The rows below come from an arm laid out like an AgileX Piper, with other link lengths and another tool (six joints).
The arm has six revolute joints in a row. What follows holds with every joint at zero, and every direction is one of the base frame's.
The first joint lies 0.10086 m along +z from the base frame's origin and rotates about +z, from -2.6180 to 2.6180 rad.
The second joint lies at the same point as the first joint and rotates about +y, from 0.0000 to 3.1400 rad.
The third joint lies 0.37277 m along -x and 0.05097 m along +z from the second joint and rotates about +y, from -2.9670 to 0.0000 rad.
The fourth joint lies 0.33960 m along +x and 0.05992 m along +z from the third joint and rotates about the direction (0.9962, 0, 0.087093), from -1.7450 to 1.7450 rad.
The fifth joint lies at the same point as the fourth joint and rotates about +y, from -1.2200 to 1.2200 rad.
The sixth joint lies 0.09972 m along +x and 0.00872 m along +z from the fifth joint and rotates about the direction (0.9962, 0, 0.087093), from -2.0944 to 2.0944 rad.
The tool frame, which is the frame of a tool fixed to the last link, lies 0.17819 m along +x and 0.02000 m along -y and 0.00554 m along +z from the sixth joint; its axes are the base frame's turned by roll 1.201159, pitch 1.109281 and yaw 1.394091 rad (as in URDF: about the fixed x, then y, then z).
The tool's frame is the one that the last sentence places.
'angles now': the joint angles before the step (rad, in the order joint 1, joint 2, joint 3, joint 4, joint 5, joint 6). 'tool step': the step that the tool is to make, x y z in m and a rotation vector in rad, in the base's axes. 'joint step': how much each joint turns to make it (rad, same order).
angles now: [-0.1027 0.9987 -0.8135 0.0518 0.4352 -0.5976]
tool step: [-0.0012 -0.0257 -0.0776 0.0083 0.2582 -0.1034]
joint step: [0.0002 0.1448 -0.0254 -0.1816 0.1431 0.2050]
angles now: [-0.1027 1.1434 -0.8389 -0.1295 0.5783 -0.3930]
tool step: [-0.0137 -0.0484 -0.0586 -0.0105 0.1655 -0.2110]
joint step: [-0.0278 0.1300 -0.0021 -0.2188 0.0789 0.2949]
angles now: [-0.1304 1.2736 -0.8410 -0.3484 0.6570 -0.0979]
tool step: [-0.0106 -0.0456 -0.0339 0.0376 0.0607 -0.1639]
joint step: [-0.1045 0.0922 -0.0116 -0.0149 0.0026 0.0774]
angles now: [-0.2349 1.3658 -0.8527 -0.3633 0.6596 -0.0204]
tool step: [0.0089 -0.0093 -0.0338 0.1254 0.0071 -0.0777]
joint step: [-0.0812 0.0920 -0.0251 0.1673 -0.0402 -0.0777]
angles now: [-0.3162 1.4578 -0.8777 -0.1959 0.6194 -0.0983]
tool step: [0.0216 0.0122 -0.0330 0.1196 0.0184 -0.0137]
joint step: [-0.0206 0.1072 -0.0451 0.1729 -0.0128 -0.1019]
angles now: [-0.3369 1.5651 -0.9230 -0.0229 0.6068 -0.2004]
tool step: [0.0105 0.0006 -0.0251 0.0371 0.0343 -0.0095]
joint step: [-0.0031 0.0798 -0.0303 0.0342 -0.0048 -0.0132]
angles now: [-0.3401 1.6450 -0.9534 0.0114 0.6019 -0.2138]
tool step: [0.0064 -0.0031 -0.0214 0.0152 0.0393 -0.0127]
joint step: [0.0000 0.0690 -0.0307 -0.0056 0.0037 0.0170]
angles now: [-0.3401 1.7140 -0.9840 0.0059 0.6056 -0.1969]
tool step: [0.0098 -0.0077 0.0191 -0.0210 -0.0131 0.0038]
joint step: [-0.0006 -0.0080 -0.0467 -0.0223 0.0354 0.0088]
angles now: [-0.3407 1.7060 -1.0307 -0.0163 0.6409 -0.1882]
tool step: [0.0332 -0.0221 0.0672 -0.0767 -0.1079 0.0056]
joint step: [-0.0025 -0.0443 -0.1109 -0.0477 0.0283 0.0155]
